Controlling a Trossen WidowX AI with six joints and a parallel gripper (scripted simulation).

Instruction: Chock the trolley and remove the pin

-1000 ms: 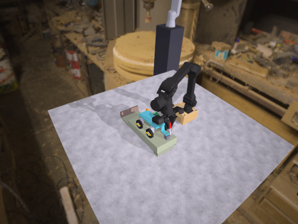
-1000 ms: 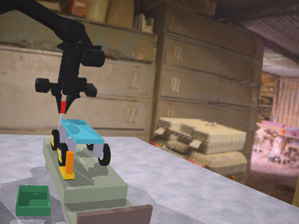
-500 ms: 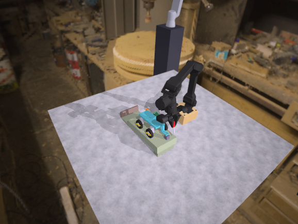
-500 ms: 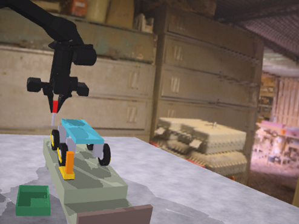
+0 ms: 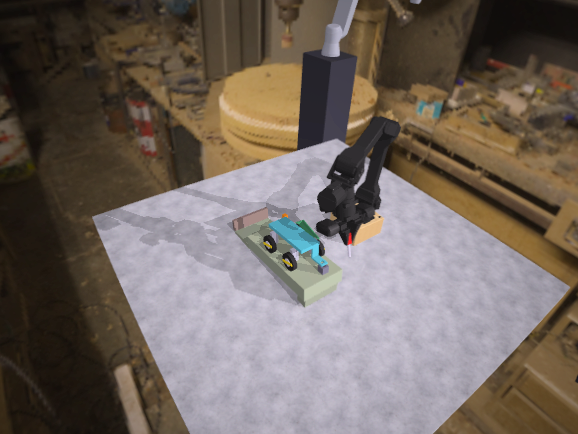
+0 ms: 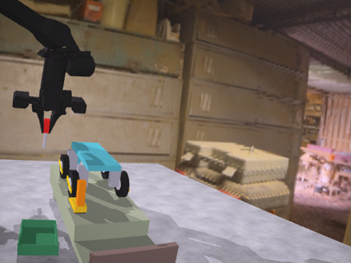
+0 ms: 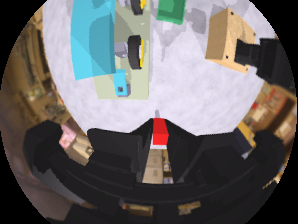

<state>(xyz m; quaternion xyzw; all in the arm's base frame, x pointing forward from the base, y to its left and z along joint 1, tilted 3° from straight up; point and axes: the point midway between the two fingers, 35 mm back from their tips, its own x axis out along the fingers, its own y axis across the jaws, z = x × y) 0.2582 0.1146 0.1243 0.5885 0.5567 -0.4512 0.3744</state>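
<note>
Right now my gripper tip is 70 mm past the green tray, 250 mm to the left of it and 190 mm above it. Round my gripper tip: pale green ramp 80 mm ahead, 160 mm to the right, 130 mm below; red-headed stop pin right at my gripper tip; blue trolley 80 mm ahead, 150 mm to the right, 60 mm below.
</note>
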